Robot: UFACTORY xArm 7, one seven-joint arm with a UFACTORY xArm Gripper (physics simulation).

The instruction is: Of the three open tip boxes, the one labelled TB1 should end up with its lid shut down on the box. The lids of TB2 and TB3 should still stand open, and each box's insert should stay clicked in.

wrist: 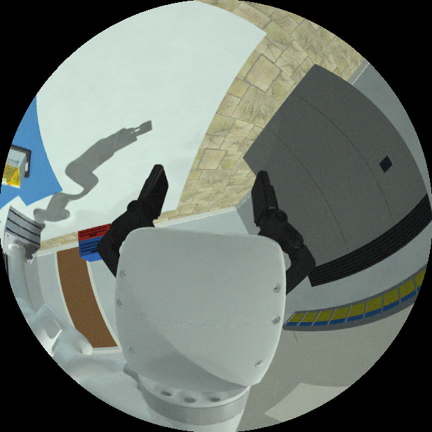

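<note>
My gripper [209, 176] is open and empty, with its two black fingers spread wide, high up and away from the boxes. Part of one tip box [13, 167] with a yellow insert shows at the far left edge of the wrist view, on a blue mat [37, 172]. A dark-edged part stands beside the box's right side; whether it is the lid is too small to tell. No label can be read, so I cannot tell which box it is. The other two tip boxes do not show in the wrist view.
The white table top [165, 65] carries the arm's shadow. The grey arm base mount [22, 230] is at the left. Beyond the table are a stone-patterned floor [260, 72], a big dark grey cabinet [320, 135], a red and blue box [92, 242], a brown panel [80, 300] and a yellow-blue strip [350, 312].
</note>
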